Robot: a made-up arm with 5 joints.
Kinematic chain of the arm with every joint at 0, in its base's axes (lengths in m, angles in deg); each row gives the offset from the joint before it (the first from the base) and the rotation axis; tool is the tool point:
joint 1: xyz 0 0 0.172 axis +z
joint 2: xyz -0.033 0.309 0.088 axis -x
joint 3: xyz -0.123 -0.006 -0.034 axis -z
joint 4: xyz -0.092 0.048 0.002 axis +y
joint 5: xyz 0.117 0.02 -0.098 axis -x
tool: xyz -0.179 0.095 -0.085
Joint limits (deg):
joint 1: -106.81..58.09
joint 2: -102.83..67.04
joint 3: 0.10..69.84
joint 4: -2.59..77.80
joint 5: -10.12..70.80
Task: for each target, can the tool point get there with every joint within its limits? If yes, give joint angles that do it. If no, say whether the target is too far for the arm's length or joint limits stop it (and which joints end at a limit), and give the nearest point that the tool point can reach.
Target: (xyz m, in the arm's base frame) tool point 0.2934 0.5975 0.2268
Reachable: yes | joints -56.52 -39.75 36.06 29.83 57.96
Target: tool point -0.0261 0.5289 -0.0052
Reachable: yes | joints -36.12 34.36 36.53 40.82 39.12
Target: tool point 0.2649 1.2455 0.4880
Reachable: no: too far | nearest point 0.1402 0.6592 0.3404 | short by 0.617 m
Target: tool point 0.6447 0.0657 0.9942
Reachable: no: too far | nearest point 0.4698 0.0628 0.5712 | short by 0.458 m
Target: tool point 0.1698 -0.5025 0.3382
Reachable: no: joint limits stop it (at a limit: joint 1, joint 2, joint 3, joint 4, joint 5) | nearest point 0.4530 -0.0942 0.4918 | short by 0.520 m
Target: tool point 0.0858 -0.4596 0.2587
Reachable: no: joint limits stop it (at a limit: joint 1, joint 2, joint 3, joint 4, joint 5) | nearest point -0.2297 -0.2105 0.1502 | short by 0.416 m
